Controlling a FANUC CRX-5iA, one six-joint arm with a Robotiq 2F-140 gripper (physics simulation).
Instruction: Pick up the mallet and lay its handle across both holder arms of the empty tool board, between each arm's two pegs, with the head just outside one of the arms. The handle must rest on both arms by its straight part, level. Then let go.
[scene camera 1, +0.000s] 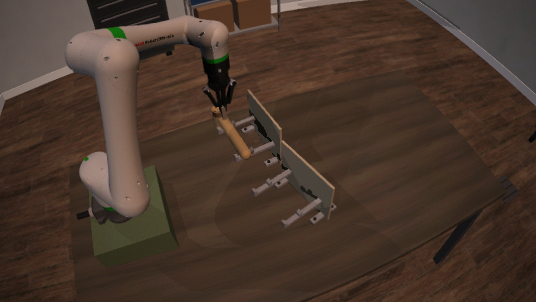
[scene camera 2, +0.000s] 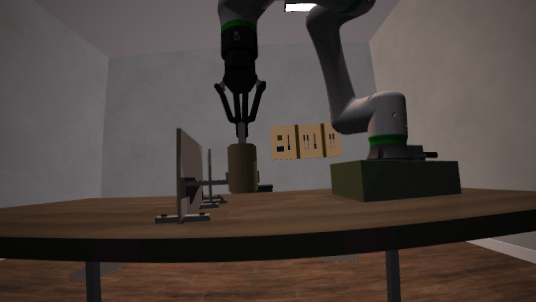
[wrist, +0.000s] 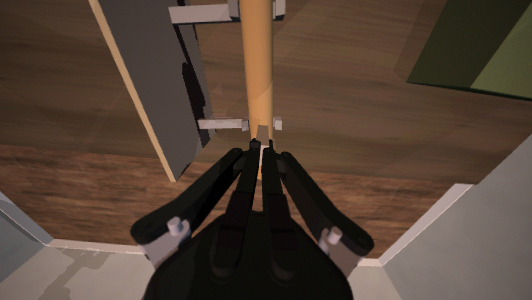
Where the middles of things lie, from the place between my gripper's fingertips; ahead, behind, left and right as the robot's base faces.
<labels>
I see the wooden mallet (scene camera 2: 242, 158) 50 mm to the right of my hand, 40 mm below it and 10 mm ahead of it.
</labels>
